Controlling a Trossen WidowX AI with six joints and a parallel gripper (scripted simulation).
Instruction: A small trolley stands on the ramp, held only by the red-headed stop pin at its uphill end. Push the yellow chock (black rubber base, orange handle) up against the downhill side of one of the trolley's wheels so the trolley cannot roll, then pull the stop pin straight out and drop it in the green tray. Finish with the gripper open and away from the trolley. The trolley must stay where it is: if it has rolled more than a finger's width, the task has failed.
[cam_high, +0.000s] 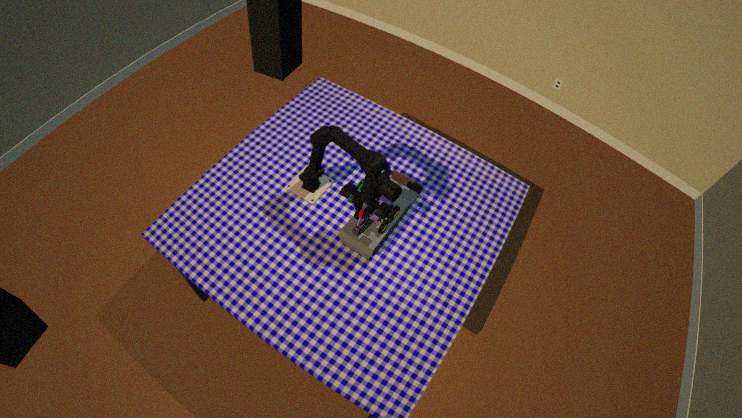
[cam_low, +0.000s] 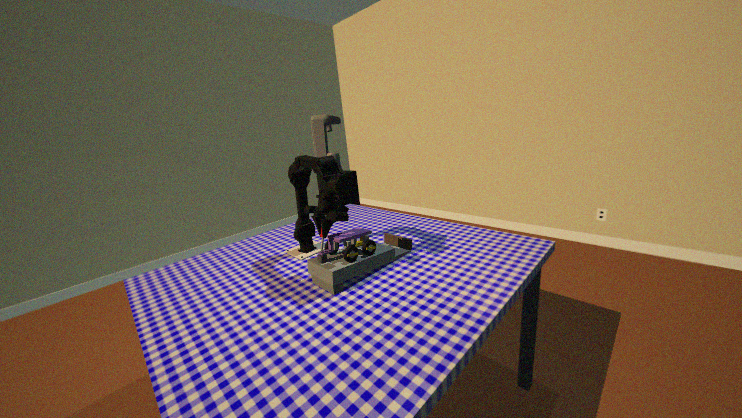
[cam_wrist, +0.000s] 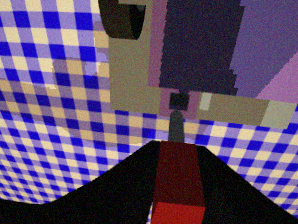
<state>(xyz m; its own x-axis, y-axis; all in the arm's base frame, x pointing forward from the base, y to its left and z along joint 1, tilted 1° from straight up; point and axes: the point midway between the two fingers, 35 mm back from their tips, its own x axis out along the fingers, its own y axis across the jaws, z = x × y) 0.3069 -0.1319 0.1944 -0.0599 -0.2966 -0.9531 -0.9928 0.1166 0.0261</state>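
My gripper tip is 210 mm to the right of the green tray, 180 mm above it and 90 mm past it. The rest, counted from my gripper tip: grey ramp: 120 mm below, 100 mm to the left, 30 mm ahead; purple trolley: 100 mm to the left, 60 mm below, 30 mm ahead; red-headed stop pin: right at my gripper tip.
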